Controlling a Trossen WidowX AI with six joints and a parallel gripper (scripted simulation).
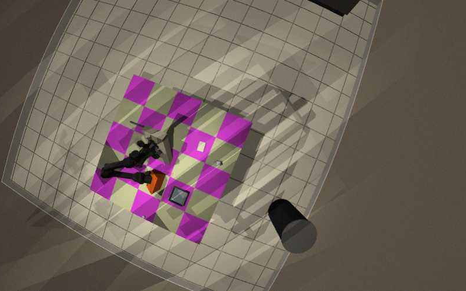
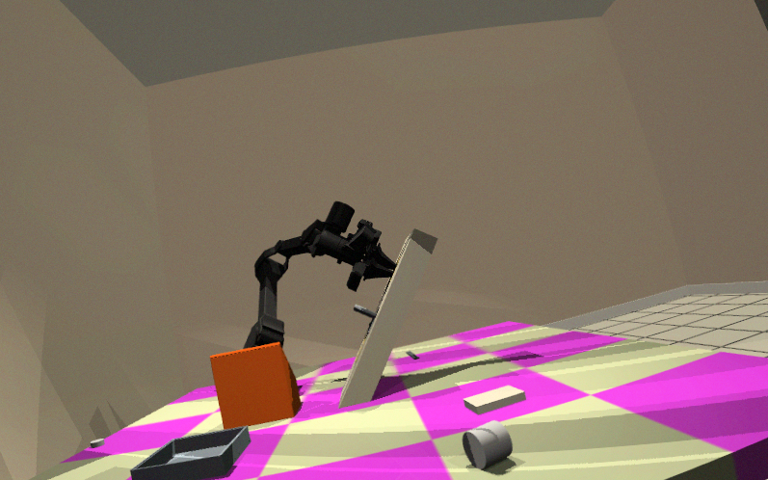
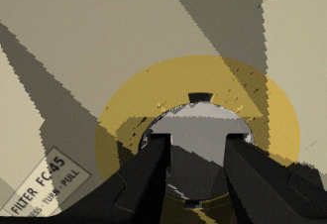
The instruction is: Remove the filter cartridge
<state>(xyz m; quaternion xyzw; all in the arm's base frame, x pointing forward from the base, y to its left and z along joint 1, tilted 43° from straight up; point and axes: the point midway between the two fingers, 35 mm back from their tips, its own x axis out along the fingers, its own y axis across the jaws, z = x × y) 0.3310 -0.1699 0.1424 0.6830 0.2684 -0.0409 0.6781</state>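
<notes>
Now: gripper tip 10 mm short of the round filter cartridge and 10 mm above it. Round my gripper tip: flat beige slab: 310 mm to the right, 260 mm below, 60 mm ahead; then grey tray: 460 mm behind, 260 mm below, 250 mm to the right.
</notes>
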